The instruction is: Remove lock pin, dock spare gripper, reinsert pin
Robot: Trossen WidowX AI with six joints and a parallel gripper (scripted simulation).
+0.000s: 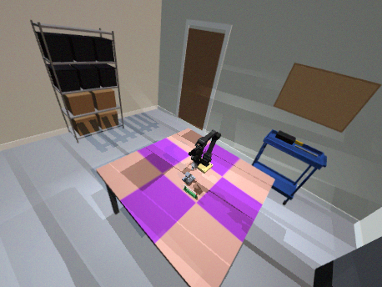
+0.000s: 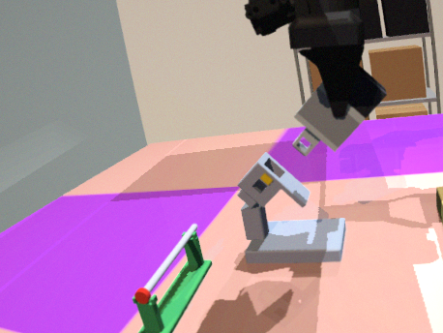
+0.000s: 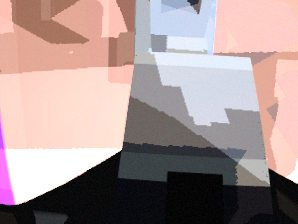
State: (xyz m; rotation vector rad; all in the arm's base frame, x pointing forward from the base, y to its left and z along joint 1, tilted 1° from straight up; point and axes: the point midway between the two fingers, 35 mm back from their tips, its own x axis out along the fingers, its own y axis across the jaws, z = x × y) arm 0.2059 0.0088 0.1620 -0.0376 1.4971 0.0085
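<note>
Right now the green cradle is 17 cm ahead of my gripper tip, 12 cm to the left of it and 13 cm below it. Also, from my gripper tip: spare gripper: 1 cm ahead; mount: 9 cm ahead, 1 cm to the left, 10 cm below.
</note>
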